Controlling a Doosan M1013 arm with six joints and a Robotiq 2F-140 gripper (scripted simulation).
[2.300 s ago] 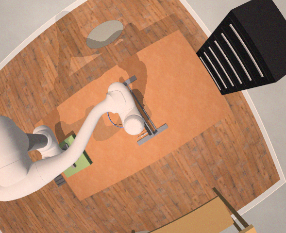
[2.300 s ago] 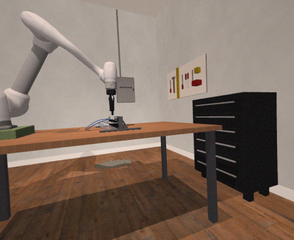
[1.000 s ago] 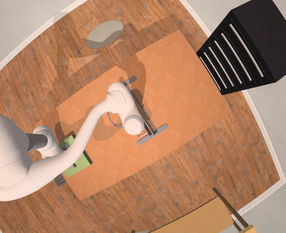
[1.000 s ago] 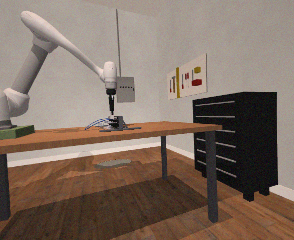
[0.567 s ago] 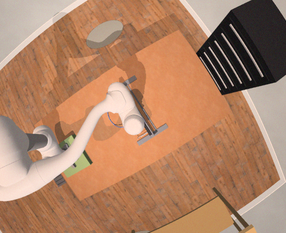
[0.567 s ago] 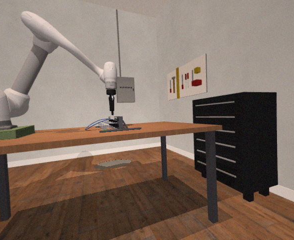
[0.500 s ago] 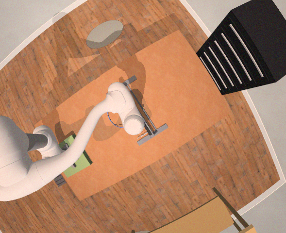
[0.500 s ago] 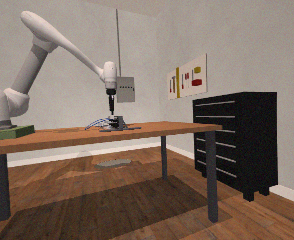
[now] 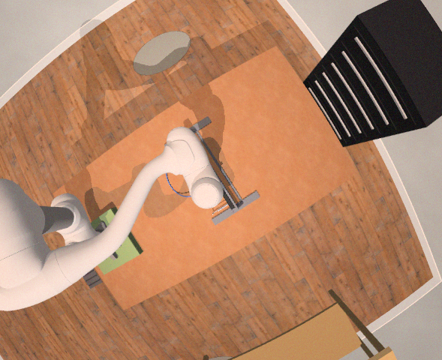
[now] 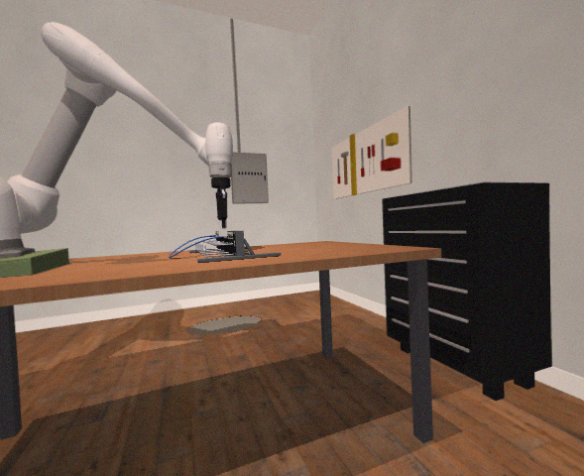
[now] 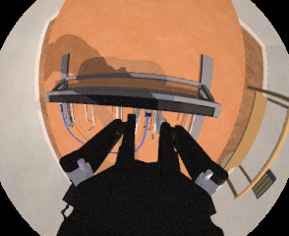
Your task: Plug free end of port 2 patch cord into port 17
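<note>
Right now my hand is 10 mm short of the pale plug and 30 mm above it.
</note>
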